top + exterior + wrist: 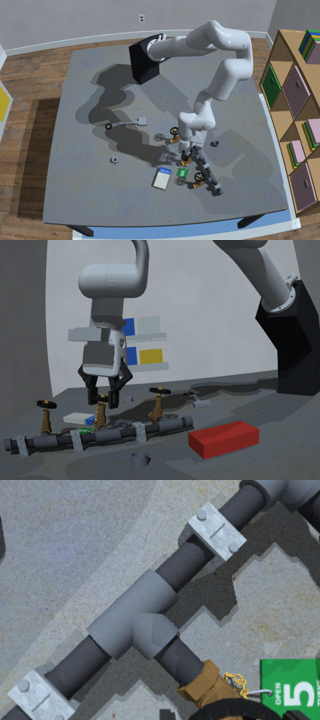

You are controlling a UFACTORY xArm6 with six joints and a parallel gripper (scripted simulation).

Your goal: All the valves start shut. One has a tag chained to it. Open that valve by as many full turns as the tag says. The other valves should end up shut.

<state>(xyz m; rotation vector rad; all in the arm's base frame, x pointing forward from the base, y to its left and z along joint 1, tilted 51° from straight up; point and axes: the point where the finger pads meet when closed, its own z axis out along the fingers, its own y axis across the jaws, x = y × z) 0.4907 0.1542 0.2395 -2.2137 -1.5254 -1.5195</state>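
Right now the green tag is 60 mm ahead of my hand and 90 mm below it. Also, from my hand: notepad: 130 mm ahead, 90 mm to the right, 80 mm below; grey flat tool: 160 mm behind, 320 mm to the right, 80 mm below; red block: 270 mm behind, 50 mm to the left, 70 mm below.
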